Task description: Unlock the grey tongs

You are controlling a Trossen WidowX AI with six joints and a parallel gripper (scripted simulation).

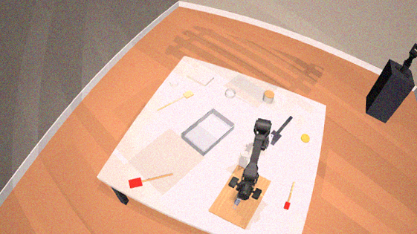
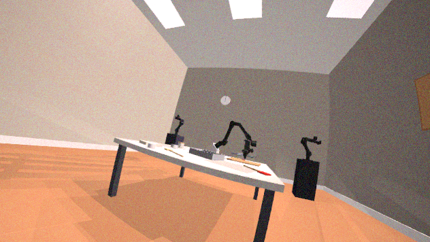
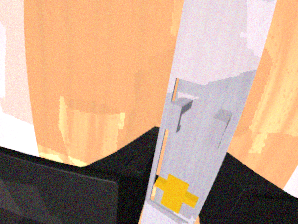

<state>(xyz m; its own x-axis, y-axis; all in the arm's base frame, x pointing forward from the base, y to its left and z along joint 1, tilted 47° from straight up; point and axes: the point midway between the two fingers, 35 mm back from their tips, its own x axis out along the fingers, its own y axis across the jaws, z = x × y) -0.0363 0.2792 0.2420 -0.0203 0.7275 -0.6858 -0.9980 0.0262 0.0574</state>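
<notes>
Now: the yellow lock piece 4 cm above my gripper tip. From my gripper tip the other things lie so: wooden board (4 cm below); red spatula (54 cm ahead, 19 cm to the left, 4 cm below); grey roasting tin (38 cm ahead, 32 cm to the right, 2 cm below).
</notes>
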